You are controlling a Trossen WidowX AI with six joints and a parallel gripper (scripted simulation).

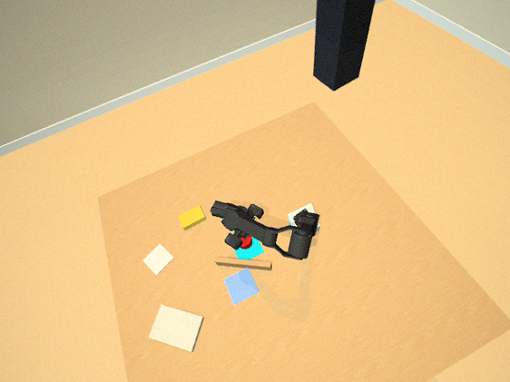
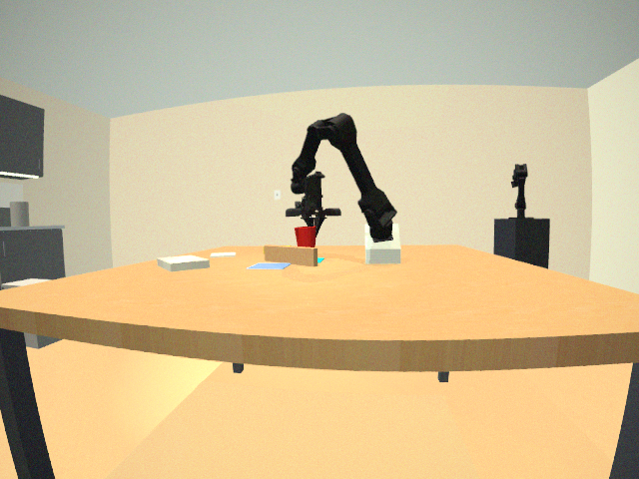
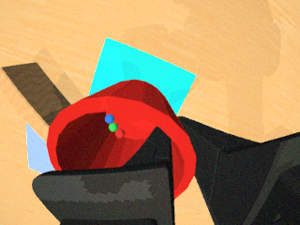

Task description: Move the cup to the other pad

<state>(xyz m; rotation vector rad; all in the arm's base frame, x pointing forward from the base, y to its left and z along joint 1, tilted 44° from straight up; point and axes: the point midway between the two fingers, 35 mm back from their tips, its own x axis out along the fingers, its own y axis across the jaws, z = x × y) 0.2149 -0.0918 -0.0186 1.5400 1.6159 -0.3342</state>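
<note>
Right now the cyan pad is 30 mm ahead of my gripper tip, 10 mm to the left of it and 90 mm below it. From my gripper tip the other things lie so: light blue pad (130 mm ahead, 140 mm to the left, 90 mm below); cup (30 mm ahead, 10 mm to the left); wooden bar (80 mm ahead, 80 mm to the left, 60 mm below).
</note>
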